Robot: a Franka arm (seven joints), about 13 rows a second.
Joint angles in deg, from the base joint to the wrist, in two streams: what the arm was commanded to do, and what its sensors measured. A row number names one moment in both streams.
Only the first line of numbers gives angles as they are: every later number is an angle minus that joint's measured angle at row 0.
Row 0, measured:
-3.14 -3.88 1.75 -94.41 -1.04 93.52 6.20
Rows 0 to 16, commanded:
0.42 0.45 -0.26 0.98 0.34 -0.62 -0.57
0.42 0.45 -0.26 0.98 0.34 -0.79 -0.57
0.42 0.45 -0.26 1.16 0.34 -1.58 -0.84
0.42 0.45 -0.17 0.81 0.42 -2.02 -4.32
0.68 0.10 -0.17 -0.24 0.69 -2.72 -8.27
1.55 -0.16 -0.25 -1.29 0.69 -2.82 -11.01
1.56 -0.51 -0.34 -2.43 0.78 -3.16 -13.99
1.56 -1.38 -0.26 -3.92 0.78 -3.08 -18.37
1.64 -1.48 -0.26 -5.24 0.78 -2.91 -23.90
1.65 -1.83 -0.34 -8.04 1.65 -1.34 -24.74
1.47 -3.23 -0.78 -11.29 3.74 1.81 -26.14
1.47 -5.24 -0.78 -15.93 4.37 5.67 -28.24
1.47 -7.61 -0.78 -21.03 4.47 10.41 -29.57
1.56 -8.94 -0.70 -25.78 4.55 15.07 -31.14
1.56 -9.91 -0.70 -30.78 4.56 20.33 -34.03
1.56 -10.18 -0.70 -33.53 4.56 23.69 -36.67
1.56 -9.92 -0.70 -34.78 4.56 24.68 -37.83
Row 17, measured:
1.29 -6.42 -0.24 -28.65 3.46 20.70 -33.91
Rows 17 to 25, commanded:
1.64 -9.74 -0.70 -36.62 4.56 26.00 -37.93
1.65 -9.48 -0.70 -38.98 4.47 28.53 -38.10
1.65 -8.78 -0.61 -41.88 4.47 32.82 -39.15
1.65 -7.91 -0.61 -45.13 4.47 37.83 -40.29
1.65 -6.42 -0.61 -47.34 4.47 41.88 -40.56
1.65 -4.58 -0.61 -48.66 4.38 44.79 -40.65
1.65 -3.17 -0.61 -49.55 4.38 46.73 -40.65
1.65 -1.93 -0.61 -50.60 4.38 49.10 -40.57
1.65 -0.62 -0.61 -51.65 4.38 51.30 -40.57
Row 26, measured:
1.30 -2.22 -0.23 -49.73 3.46 46.89 -38.89
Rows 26 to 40, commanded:
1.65 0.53 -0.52 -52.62 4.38 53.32 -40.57
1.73 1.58 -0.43 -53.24 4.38 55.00 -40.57
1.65 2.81 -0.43 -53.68 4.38 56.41 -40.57
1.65 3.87 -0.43 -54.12 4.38 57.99 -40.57
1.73 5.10 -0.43 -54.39 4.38 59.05 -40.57
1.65 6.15 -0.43 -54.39 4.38 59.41 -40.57
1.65 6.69 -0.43 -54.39 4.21 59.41 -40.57
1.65 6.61 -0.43 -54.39 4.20 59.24 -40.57
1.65 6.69 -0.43 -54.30 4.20 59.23 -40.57
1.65 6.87 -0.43 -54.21 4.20 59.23 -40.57
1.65 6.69 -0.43 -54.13 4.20 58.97 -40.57
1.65 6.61 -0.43 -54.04 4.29 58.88 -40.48
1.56 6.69 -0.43 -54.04 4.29 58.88 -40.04
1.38 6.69 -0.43 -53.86 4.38 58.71 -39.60
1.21 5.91 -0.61 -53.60 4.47 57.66 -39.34
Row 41, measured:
1.27 6.91 -0.21 -53.20 3.44 56.33 -38.57
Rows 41 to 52, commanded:
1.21 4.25 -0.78 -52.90 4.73 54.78 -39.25
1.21 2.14 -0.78 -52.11 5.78 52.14 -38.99
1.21 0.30 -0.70 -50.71 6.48 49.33 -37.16
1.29 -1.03 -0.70 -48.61 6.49 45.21 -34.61
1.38 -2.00 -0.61 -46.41 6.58 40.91 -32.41
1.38 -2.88 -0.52 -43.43 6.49 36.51 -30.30
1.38 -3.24 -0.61 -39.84 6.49 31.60 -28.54
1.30 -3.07 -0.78 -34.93 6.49 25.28 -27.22
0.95 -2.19 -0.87 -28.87 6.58 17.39 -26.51
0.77 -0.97 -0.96 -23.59 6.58 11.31 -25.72
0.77 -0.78 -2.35 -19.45 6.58 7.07 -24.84
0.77 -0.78 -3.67 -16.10 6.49 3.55 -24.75
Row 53, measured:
1.00 -3.20 -1.52 -24.37 5.68 10.63 -25.73
